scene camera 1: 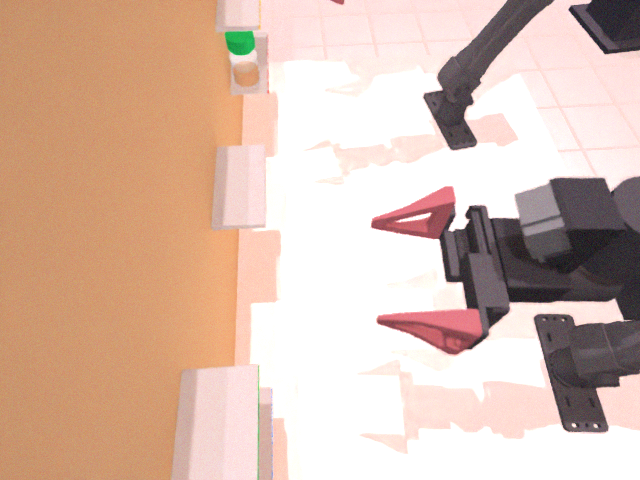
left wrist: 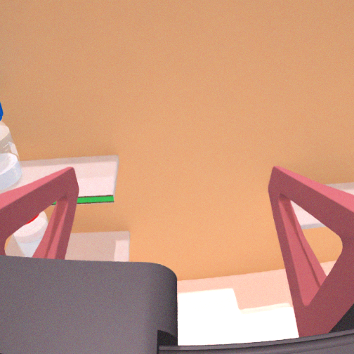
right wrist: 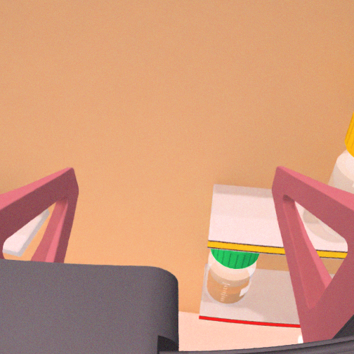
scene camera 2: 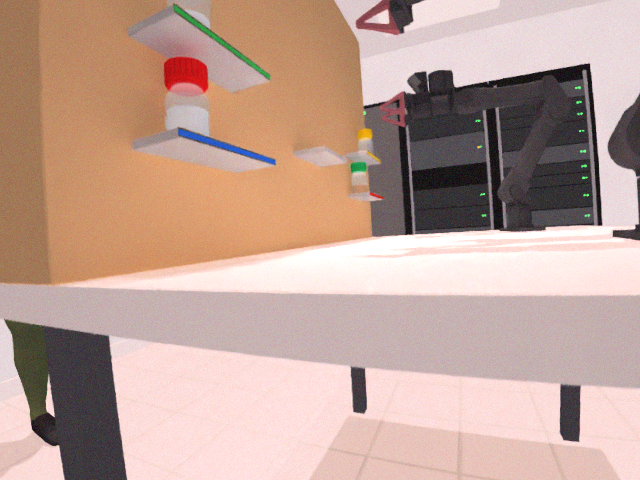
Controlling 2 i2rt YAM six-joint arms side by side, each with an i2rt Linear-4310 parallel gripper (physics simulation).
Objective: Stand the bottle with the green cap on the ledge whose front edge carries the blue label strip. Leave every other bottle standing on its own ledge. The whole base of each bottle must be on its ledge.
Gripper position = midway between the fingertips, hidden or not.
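A green-capped bottle (scene camera 1: pixel 243 58) is visible here, and the right wrist view has the bottle (right wrist: pixel 228 273) as well, while in the left wrist view the bottle is out of frame. A red-strip ledge (right wrist: pixel 270 298) can also be seen. The left gripper (scene camera 1: pixel 373 268) appears in the left wrist view too, where the gripper (left wrist: pixel 173 177) is visible, and the right gripper (scene camera 2: pixel 380 113) appears again as the right gripper (right wrist: pixel 174 177) in its own wrist view.
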